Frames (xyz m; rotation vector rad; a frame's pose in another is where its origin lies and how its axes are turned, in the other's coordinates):
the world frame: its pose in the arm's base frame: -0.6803 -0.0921 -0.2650 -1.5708 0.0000 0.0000
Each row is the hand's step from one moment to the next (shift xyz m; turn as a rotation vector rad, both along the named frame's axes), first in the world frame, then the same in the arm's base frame.
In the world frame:
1: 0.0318 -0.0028 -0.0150 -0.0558 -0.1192 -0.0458
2: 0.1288 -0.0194 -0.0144 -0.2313 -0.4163 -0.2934
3: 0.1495 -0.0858 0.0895 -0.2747 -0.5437 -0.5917
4: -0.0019 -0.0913 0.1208 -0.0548 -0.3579 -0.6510
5: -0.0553 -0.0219 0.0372 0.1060 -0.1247 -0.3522
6: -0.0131 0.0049 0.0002 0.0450 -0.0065 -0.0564
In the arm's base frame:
1: 0.0318 -0.0150 0.0028 -0.0558 -0.0458 0.1192
2: 0.1288 -0.0144 0.0194 -0.2313 -0.2934 0.4163
3: 0.1495 0.0895 0.0858 -0.2747 -0.5917 0.5437
4: -0.0019 0.1208 0.0913 -0.0548 -0.6510 0.3579
5: -0.0553 0.0372 0.0219 0.1060 -0.3522 0.1247
6: -0.0131 0.0002 -0.0049 0.0450 -0.0564 0.0065

